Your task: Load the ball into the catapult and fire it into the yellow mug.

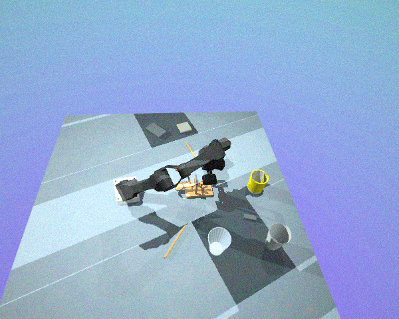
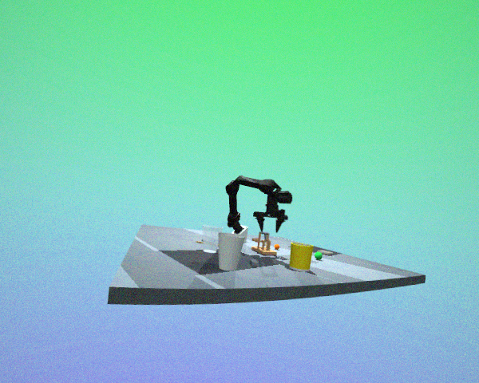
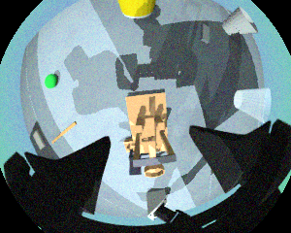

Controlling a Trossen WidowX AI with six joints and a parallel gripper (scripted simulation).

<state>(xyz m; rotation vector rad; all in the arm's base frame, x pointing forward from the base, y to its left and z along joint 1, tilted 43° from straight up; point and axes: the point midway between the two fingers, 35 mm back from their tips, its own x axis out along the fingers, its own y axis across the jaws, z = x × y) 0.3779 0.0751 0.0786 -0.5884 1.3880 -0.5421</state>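
My gripper tip is 130 mm past the orange ball, 150 mm to the right of it and 100 mm above it. The rest, counted from my gripper tip: green ball (120 mm ahead, 240 mm to the left, 90 mm below); yellow mug (280 mm ahead, 10 mm to the right, 90 mm below); wooden catapult (70 mm behind, 20 mm to the left, 60 mm below).
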